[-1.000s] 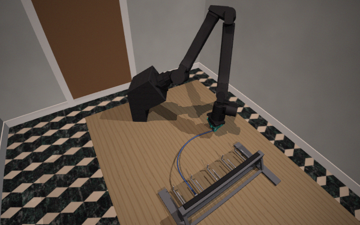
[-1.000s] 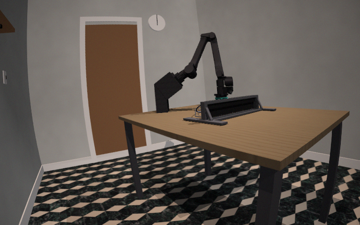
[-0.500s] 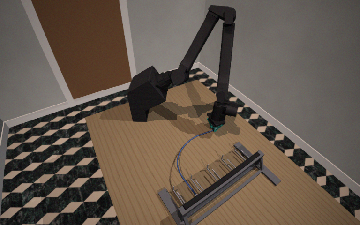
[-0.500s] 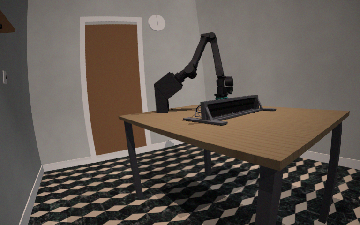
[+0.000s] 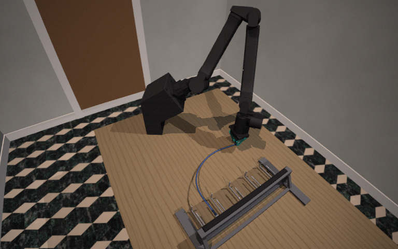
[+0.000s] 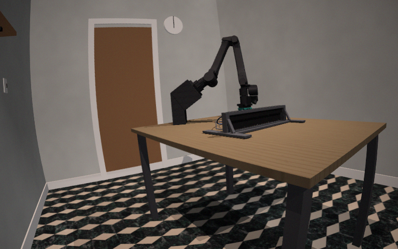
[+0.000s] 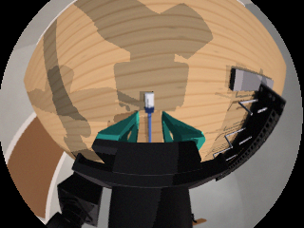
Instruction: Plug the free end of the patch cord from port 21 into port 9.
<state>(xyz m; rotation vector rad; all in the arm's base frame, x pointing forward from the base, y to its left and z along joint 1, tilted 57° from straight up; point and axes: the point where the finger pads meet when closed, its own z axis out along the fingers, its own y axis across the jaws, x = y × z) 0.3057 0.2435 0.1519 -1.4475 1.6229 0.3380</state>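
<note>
Right now the plug is 2 cm to the left of my hand and 2 cm below it.
</note>
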